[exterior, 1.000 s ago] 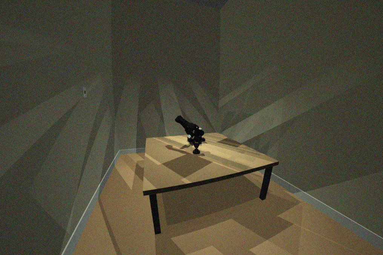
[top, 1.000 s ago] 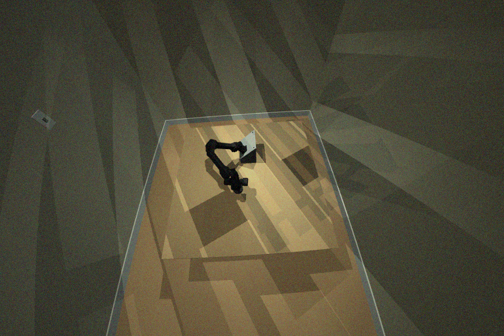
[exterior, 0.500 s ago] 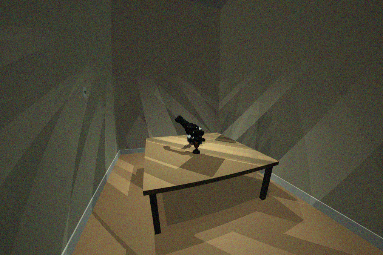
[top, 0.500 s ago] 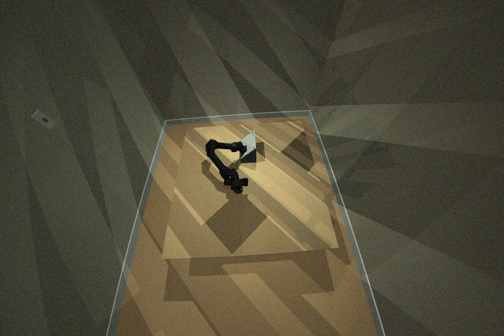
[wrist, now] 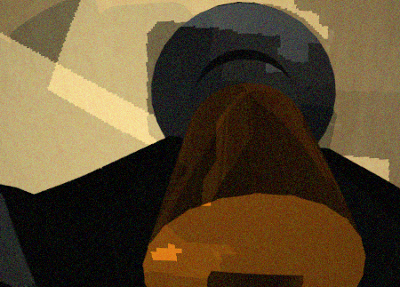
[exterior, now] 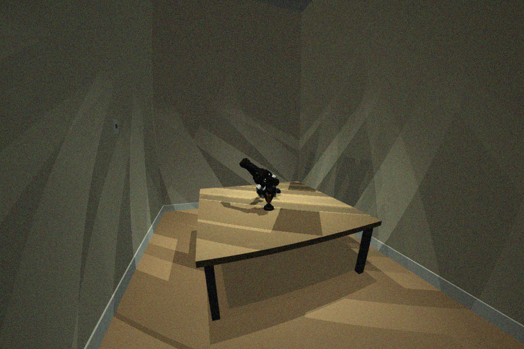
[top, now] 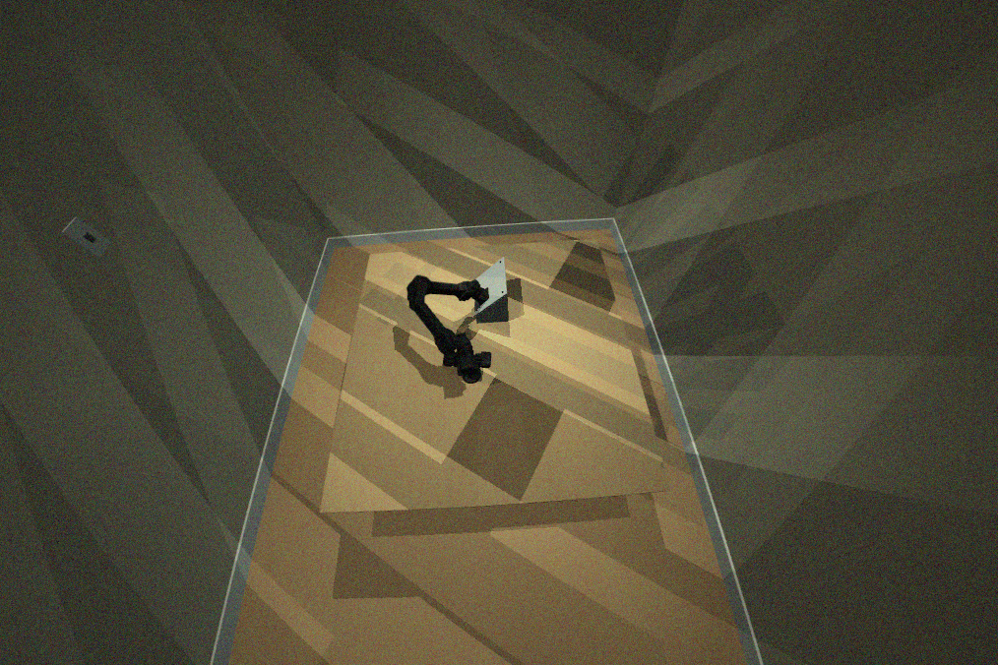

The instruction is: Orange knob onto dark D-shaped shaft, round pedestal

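Right now the orange knob is 20 mm above my gripper tip. From my gripper tip the other things lie so: round dark pedestal (40 mm below).
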